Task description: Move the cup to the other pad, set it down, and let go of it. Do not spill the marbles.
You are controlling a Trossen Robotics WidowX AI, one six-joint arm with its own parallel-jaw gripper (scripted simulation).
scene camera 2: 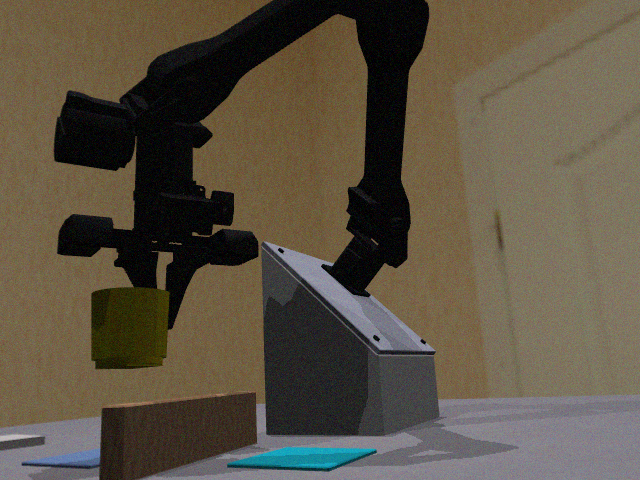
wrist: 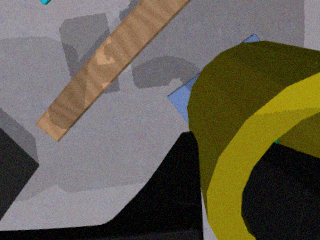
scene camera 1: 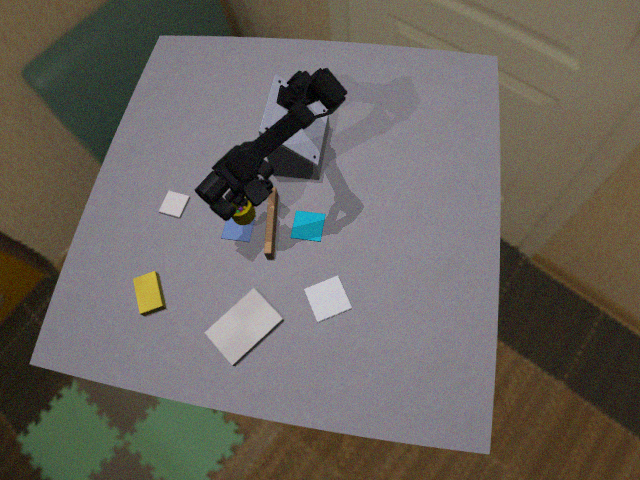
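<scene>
A yellow cup (wrist: 249, 96) and a wooden bar (scene camera 2: 179, 431) can be seen in the scene, and so can the gripper (scene camera 2: 161, 329). The gripper is visible in the wrist view (wrist: 206, 140) too, as well as in scene camera 1 (scene camera 1: 249, 202).
</scene>
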